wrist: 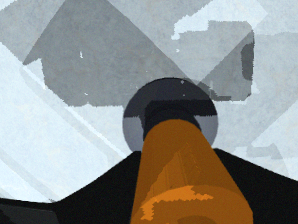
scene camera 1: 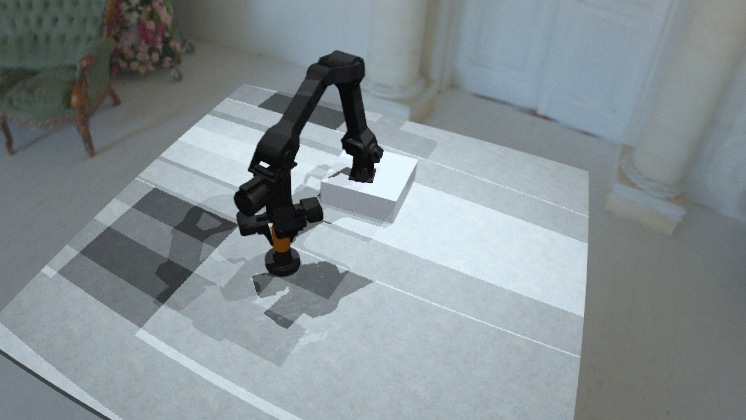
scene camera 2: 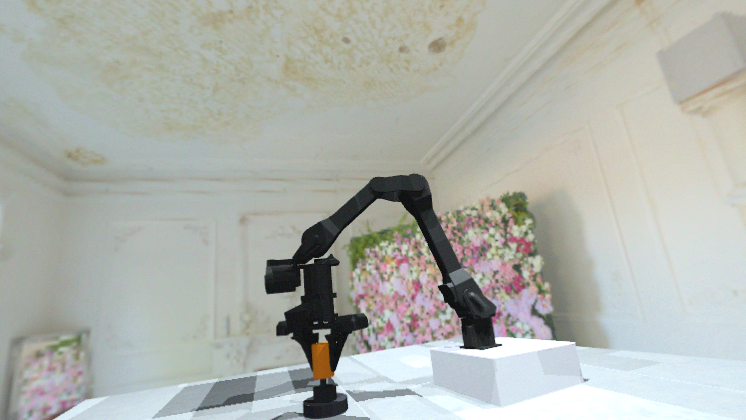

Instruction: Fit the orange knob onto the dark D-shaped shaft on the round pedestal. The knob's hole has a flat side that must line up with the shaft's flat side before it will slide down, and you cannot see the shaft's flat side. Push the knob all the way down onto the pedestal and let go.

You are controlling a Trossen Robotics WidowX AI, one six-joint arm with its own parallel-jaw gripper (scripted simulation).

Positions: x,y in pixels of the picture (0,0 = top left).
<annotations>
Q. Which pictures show the gripper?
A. The wrist view, scene camera 1 and scene camera 2: all of them.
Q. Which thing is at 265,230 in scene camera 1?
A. The gripper.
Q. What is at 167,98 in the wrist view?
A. A round pedestal.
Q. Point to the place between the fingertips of the gripper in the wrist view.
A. At 175,156
</annotations>
